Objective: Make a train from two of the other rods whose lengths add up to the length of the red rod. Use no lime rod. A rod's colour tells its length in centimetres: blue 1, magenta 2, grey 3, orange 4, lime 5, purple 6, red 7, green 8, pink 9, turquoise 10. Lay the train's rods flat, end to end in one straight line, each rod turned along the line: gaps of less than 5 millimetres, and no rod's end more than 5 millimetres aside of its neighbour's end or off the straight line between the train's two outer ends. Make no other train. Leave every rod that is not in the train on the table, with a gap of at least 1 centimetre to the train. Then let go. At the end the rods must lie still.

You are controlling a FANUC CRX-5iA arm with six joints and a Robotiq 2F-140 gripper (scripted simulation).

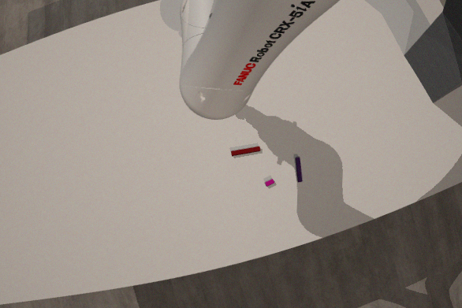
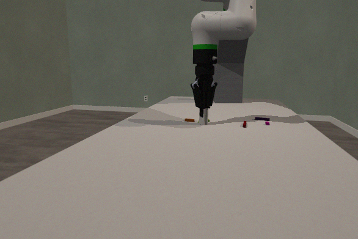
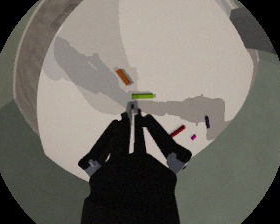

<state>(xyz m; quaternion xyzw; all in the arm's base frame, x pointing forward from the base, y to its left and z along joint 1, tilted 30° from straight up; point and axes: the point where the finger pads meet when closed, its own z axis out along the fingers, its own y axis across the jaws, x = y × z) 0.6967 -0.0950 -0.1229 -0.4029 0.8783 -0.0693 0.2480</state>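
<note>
Now: the lime rod 30 mm below my hand and 30 mm behind it. From my hand the other things lie so: blue rod 30 mm below; red rod 160 mm to the left, 30 mm below, 20 mm behind; orange rod 60 mm to the right, 40 mm behind, 30 mm below.
</note>
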